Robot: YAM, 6 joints.
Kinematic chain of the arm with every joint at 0, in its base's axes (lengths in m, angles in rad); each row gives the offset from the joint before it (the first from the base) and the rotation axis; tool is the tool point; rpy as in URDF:
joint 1: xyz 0 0 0.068 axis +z
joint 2: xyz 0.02 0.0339 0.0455 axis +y
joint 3: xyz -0.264 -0.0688 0 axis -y
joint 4: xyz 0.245 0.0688 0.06 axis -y
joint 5: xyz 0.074 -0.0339 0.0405 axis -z
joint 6: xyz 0.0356 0 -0.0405 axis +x
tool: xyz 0 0 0 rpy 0 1.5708 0
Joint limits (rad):
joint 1: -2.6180..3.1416
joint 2: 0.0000..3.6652
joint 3: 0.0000..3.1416
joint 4: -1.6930..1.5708
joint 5: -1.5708..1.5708
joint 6: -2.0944..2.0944
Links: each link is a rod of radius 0.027 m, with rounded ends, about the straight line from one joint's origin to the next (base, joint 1, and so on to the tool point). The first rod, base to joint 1, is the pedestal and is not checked.
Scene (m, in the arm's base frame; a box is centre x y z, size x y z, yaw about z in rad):
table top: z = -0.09
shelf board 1: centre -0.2 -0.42 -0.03 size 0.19 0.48 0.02 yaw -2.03
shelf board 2: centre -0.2 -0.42 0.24 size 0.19 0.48 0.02 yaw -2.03
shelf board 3: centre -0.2 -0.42 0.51 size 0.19 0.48 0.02 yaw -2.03
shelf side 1: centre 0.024 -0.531 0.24 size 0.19 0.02 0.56 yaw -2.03
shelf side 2: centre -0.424 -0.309 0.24 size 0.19 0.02 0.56 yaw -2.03
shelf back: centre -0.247 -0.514 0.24 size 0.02 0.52 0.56 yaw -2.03
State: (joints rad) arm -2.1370 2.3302 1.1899 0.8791 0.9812 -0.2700
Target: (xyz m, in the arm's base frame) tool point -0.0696 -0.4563 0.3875
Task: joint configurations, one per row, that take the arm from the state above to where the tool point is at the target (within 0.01 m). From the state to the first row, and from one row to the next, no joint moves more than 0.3 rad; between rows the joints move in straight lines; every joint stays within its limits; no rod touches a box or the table.
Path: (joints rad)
1: -1.8434 2.2483 1.0115 0.9039 0.8143 -0.3931
2: -1.5498 2.1664 0.8331 0.9288 0.6473 -0.5162
3: -1.2562 2.0845 0.6547 0.9536 0.4804 -0.6393
4: -0.9626 2.0026 0.4764 0.9784 0.3134 -0.7623
5: -1.1176 1.7904 0.6437 0.9842 0.5548 -0.5982
6: -1.2726 1.5783 0.8110 0.9899 0.7962 -0.4341
7: -1.4277 1.3661 0.9784 0.9957 1.0376 -0.2700
8: -1.5056 1.5782 1.2124 0.9736 0.9923 -0.2700
9: -1.5836 1.7903 1.4464 0.9516 0.9469 -0.2700
10: -1.6616 2.0024 1.6803 0.9295 0.9015 -0.2700

